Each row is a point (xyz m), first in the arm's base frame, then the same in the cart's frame.
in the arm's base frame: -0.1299 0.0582 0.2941
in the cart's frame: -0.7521 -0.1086 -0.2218
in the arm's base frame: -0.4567 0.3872 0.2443
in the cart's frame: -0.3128 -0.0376 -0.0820
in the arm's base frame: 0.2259 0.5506 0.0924
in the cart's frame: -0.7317 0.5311 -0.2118
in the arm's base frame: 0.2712 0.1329 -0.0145
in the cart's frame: -1.0627 0.2772 -0.0937
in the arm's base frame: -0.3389 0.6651 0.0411
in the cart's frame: -0.2622 0.3024 0.0372
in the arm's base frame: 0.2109 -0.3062 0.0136
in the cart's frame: -1.3006 -0.0962 -0.0589
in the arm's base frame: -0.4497 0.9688 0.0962
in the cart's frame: 0.0292 0.4485 0.0015
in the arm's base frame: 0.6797 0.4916 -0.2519
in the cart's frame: -1.1761 0.8584 -0.0588
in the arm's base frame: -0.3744 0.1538 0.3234
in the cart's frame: -0.5068 -0.1889 -0.1656
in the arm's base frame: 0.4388 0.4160 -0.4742
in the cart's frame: -1.1035 0.7293 0.2432
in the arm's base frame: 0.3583 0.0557 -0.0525
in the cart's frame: -1.1847 0.2820 -0.0846
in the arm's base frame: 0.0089 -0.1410 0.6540
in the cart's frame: -0.8997 -0.2877 -0.5887
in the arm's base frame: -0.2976 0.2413 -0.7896
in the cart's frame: -0.7609 0.2646 0.8254
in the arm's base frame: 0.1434 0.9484 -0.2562
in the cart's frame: -0.4919 0.8887 0.1063
